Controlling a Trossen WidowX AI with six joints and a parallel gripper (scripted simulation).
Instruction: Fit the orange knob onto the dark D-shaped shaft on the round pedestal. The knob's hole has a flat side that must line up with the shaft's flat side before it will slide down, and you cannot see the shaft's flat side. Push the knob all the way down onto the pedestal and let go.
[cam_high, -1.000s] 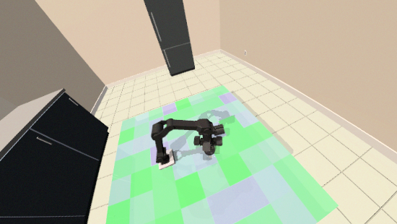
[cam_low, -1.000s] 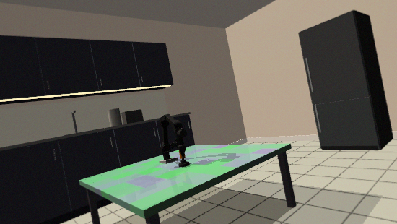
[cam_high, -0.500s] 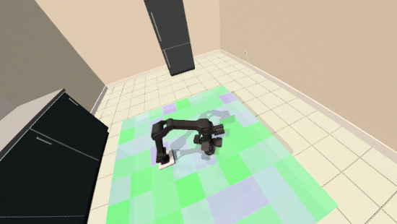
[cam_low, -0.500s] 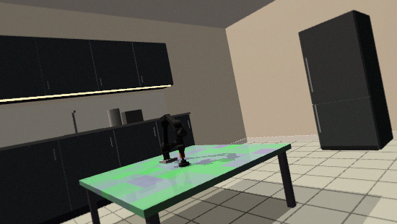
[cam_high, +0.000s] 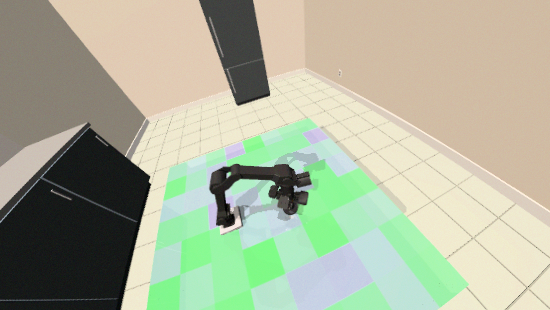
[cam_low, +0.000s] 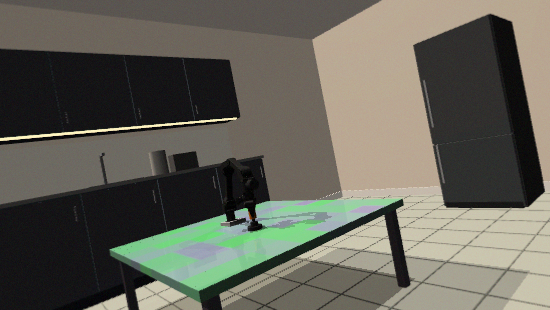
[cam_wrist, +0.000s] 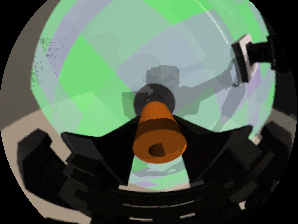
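Right now the orange knob is 2 cm above my gripper tip. From my gripper tip the other things lie so: dark round pedestal: 4 cm below.
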